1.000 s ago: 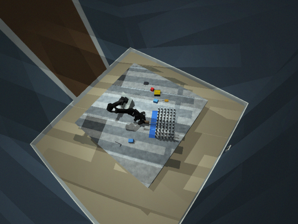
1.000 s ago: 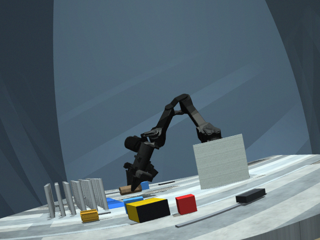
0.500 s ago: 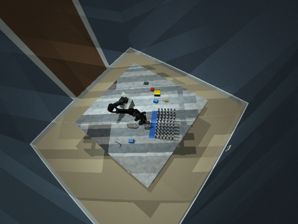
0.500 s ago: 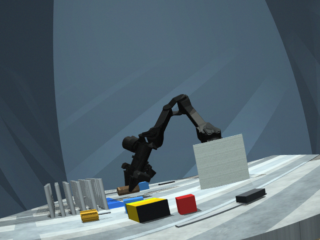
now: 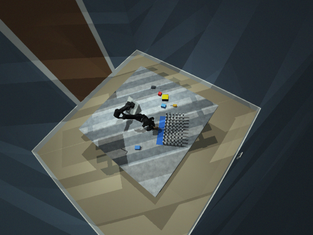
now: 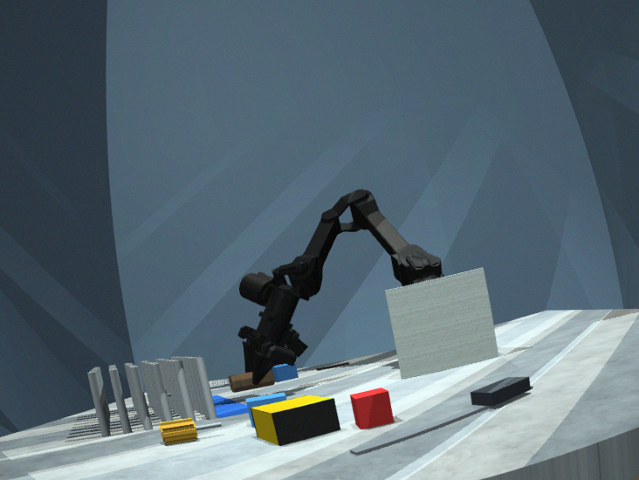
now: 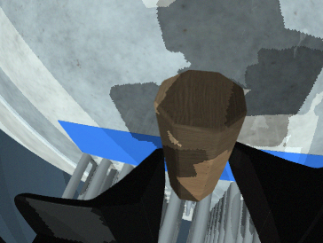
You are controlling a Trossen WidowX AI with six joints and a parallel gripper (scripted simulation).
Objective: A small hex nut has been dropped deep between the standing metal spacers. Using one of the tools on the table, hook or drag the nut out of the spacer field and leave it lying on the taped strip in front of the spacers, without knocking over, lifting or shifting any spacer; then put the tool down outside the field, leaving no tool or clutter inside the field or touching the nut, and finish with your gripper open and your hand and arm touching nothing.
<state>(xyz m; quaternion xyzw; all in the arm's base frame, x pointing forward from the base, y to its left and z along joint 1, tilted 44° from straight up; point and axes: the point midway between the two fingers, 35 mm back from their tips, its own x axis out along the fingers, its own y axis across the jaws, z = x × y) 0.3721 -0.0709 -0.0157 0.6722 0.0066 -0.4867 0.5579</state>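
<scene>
Right now the blue taped strip is 70 mm ahead of my gripper tip, 50 mm to the left of it and 40 mm below it. From my gripper tip the other things lie so: wooden-handled screwdriver: 90 mm ahead, 60 mm to the left; then L-shaped key: 80 mm behind, 420 mm to the right, 30 mm below; then orange-handled tool: 30 mm behind, 400 mm to the left, 20 mm below.
</scene>
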